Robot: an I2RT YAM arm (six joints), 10 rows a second.
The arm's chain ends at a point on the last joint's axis. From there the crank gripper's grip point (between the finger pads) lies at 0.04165 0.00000 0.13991 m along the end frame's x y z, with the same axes.
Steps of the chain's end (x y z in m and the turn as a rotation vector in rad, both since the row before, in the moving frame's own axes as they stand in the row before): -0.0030 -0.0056 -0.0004 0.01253 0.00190 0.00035; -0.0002 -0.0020 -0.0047 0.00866 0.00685 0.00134; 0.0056 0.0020 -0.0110 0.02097 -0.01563 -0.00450; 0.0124 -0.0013 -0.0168 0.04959 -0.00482 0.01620; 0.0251 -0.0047 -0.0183 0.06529 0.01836 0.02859; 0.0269 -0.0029 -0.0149 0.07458 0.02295 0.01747; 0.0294 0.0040 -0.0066 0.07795 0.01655 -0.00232; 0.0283 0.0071 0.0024 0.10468 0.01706 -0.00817; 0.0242 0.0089 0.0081 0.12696 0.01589 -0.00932; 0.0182 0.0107 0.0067 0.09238 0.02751 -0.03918
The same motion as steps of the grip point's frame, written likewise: -0.0027 -0.0073 -0.0005 0.01253 0.00190 0.00035; 0.0008 -0.0032 -0.0050 0.00866 0.00685 0.00134; 0.0034 -0.0011 -0.0104 0.02097 -0.01563 -0.00450; 0.0118 -0.0076 -0.0168 0.04959 -0.00482 0.01620; 0.0278 -0.0126 -0.0193 0.06529 0.01836 0.02859; 0.0302 -0.0125 -0.0163 0.07458 0.02295 0.01747; 0.0317 -0.0070 -0.0077 0.07795 0.01655 -0.00232; 0.0306 -0.0078 0.0009 0.10468 0.01706 -0.00817; 0.0263 -0.0092 0.0063 0.12696 0.01589 -0.00932; 0.0217 -0.0039 0.0048 0.09238 0.02751 -0.03918
